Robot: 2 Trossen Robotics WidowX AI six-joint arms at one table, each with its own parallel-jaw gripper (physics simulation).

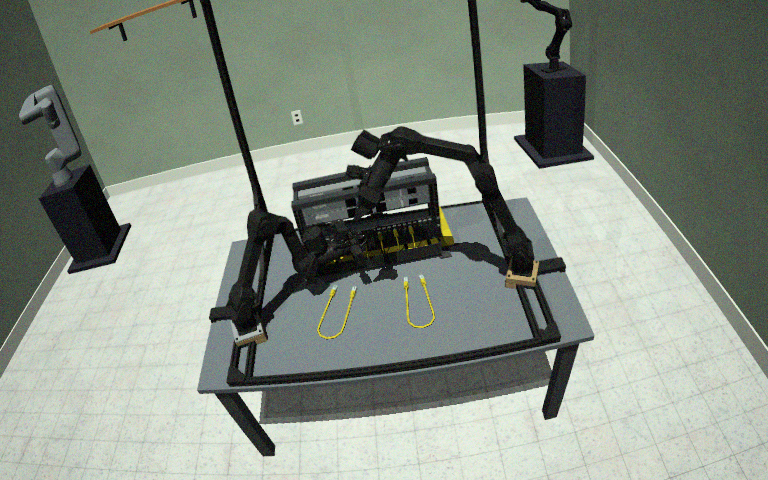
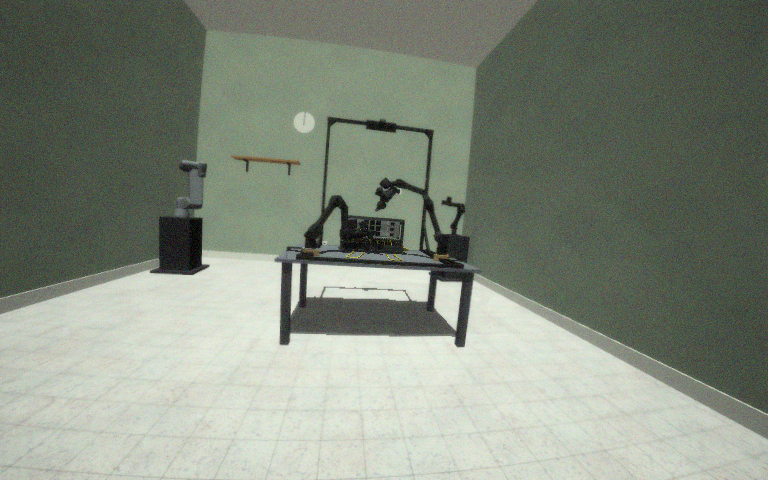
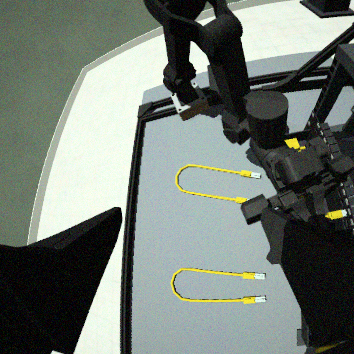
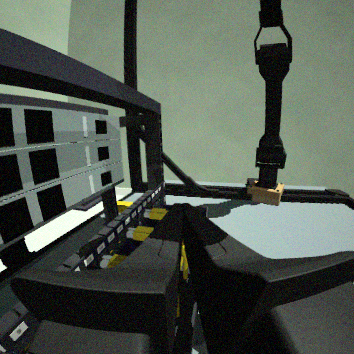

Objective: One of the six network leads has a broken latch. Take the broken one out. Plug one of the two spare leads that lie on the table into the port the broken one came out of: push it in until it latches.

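Frame: origin at the left arm's base, x ahead, y left, z up, level; centimetres.
Seen in the pictures: left gripper, fingertip midpoint: [image 1: 355, 216] [image 2: 376, 208] [image 3: 192, 214]; right gripper, fingertip midpoint: [image 1: 374, 231] [image 2: 376, 232] [image 4: 180, 209]; left arm's base, link origin: [image 1: 523, 269] [image 2: 441, 254] [image 4: 266, 184]; right arm's base, link origin: [image 1: 246, 326] [image 2: 310, 247] [image 3: 186, 96].
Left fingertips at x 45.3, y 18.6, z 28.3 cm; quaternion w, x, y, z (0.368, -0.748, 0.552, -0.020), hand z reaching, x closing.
Note:
Offsets run from my left fingertips to a thing's top centre. "*": to the spot under its first point. Level surfaces: height alone.
A black rack @[* dz -7.8, dx -10.2, dy -31.0 cm] [image 1: 425, 183] [image 4: 140, 102] stands at the back of the table, with a patch panel low in front. Yellow leads @[* dz -23.9, dx -0.9, dy -21.6 cm] [image 1: 395, 236] [image 4: 142, 232] are plugged into the panel. Two spare yellow leads lie as loops on the table, the left spare lead [image 1: 333, 290] [image 3: 250, 173] and the right spare lead [image 1: 406, 283] [image 3: 253, 276]. My right gripper [image 1: 354, 240] [image 4: 180, 209] is shut, down at the left part of the panel among the plugged leads. A yellow strip shows in the slit behind its fingers. My left gripper [image 1: 365, 207] [image 3: 192, 214] is open and empty, above the rack front.
A raised black frame @[* dz -30.5, dx -16.2, dy +25.9 cm] [image 1: 392, 367] [image 3: 128, 218] runs around the table top @[dz -32.5 cm] [image 1: 477, 305]. Two tall gantry posts [image 1: 239, 129] rise behind the arm bases. A yellow block @[* dz -28.4, dx -14.3, dy -35.7 cm] [image 1: 445, 226] lies right of the rack. Another robot on a black pedestal [image 1: 554, 114] stands far back right.

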